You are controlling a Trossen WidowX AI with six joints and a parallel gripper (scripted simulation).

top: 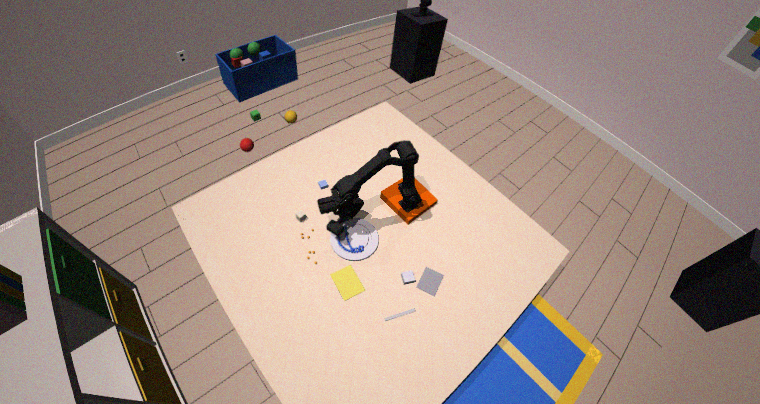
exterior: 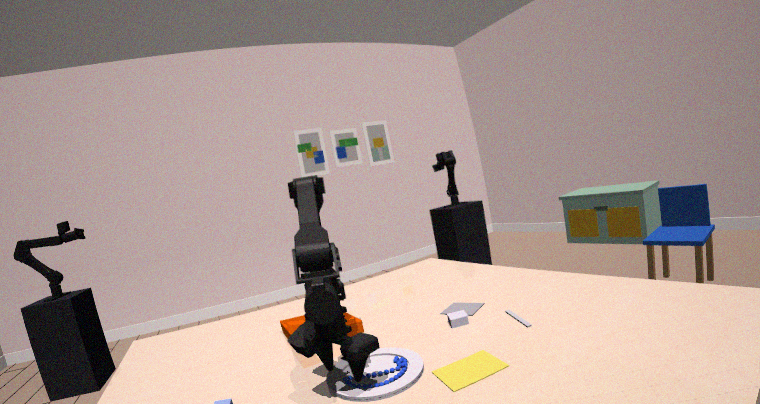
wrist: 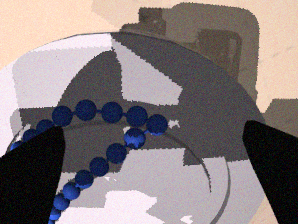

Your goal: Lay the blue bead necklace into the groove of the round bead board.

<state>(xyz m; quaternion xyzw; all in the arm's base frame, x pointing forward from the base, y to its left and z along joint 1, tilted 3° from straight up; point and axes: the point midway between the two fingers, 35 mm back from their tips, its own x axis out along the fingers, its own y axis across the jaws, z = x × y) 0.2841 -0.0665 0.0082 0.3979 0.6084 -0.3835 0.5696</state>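
Right now the round bead board is 60 mm to the left of my gripper tip and 10 mm below it. Round my gripper tip: yellow sheet: 210 mm to the left, 130 mm ahead, 20 mm below; pale cube: 150 mm to the right, 130 mm ahead, 10 mm below; blue cube: 250 mm to the right, 40 mm behind, 10 mm below.
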